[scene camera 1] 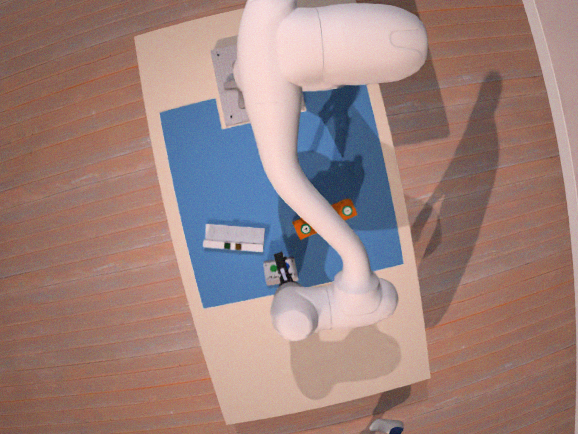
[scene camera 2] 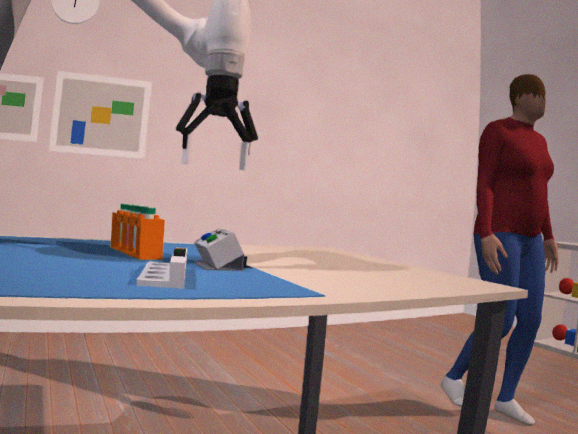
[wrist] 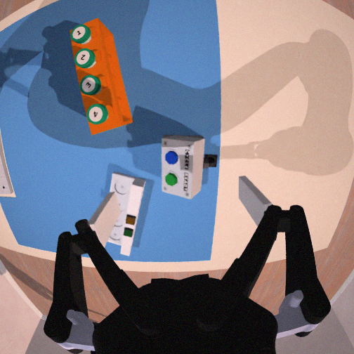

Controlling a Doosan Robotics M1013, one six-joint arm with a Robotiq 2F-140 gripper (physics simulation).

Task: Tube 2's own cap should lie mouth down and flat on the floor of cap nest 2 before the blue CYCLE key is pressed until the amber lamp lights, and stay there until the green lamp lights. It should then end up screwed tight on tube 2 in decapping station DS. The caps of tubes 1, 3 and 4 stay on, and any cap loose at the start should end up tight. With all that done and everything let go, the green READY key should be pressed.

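Frame: origin at the arm's base, x back, y right, z up, level; metres.
Seen in the pictures: gripper, fingertip midpoint: (scene camera 2: 215, 166).
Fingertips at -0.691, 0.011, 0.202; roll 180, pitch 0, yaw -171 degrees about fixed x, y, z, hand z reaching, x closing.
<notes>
A point is followed by its place in that frame, as x, y, z.
Green-rimmed caps numbered 1 (wrist: 80, 34), 2 (wrist: 84, 58), 3 (wrist: 90, 85) and 4 (wrist: 97, 114) sit on the tubes in the orange rack (wrist: 119, 97) (scene camera 2: 151, 237) @(-0.563, -0.044, 0.028); whether each is tight cannot be told. A white block (wrist: 134, 195) (scene camera 1: 235, 233) @(-0.543, 0.176, -0.014) (scene camera 2: 178, 274) @(-0.560, 0.297, 0.000) has shallow round nests, partly hidden by a finger in the wrist view; no cap shows in them. Its amber lamp (wrist: 130, 220) and green lamp (wrist: 128, 232) look dark. The tilted key box (wrist: 196, 172) (scene camera 2: 225, 250) @(-0.706, 0.091, 0.020) bears a blue key (wrist: 171, 157) and a green key (wrist: 171, 179). My gripper (wrist: 177, 195) (scene camera 2: 214, 166) @(-0.691, 0.011, 0.202) is open and empty, high above the box.
The blue mat (scene camera 1: 195, 175) @(-0.305, 0.291, -0.024) lies on the pale table (scene camera 1: 215, 350) @(-0.996, 0.347, -0.028). In scene camera 1 my arm hides the middle of the rack. The grey base plate (scene camera 1: 232, 107) @(-0.080, 0.113, -0.007) is at the arm's foot. A person (scene camera 2: 515, 175) stands beyond the table.
</notes>
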